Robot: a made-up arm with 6 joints.
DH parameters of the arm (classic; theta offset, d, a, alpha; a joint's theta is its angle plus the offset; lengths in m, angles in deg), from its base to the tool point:
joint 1: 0 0.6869 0.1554 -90
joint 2: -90 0 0.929 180
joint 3: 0 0 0.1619 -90
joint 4: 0 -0.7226 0 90
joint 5: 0 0 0 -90
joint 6: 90 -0.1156 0 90
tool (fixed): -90 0 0 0
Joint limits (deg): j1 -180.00..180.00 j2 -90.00..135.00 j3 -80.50..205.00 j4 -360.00..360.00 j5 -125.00..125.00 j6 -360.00..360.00
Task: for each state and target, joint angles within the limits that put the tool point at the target. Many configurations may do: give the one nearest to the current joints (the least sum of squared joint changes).
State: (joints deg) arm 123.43 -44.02 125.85 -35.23 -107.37 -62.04
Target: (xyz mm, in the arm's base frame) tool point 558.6 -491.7 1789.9
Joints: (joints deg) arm 143.04 -15.91 139.65 -33.27 -116.04 -62.04
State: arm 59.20 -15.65 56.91 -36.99 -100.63 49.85
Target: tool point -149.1 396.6 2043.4
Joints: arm 100.70 -16.17 19.21 -40.67 -104.69 49.85
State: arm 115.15 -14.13 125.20 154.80 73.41 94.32
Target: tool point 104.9 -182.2 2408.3
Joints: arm 126.00 -9.07 88.26 155.27 27.37 94.32
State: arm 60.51 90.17 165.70 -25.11 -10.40 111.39
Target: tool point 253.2 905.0 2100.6
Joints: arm 73.85 52.44 129.45 -25.22 -10.01 111.39
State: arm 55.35 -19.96 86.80 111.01 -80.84 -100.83
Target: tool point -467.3 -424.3 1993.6
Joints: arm 32.72 -8.94 123.06 115.00 -94.77 -100.83
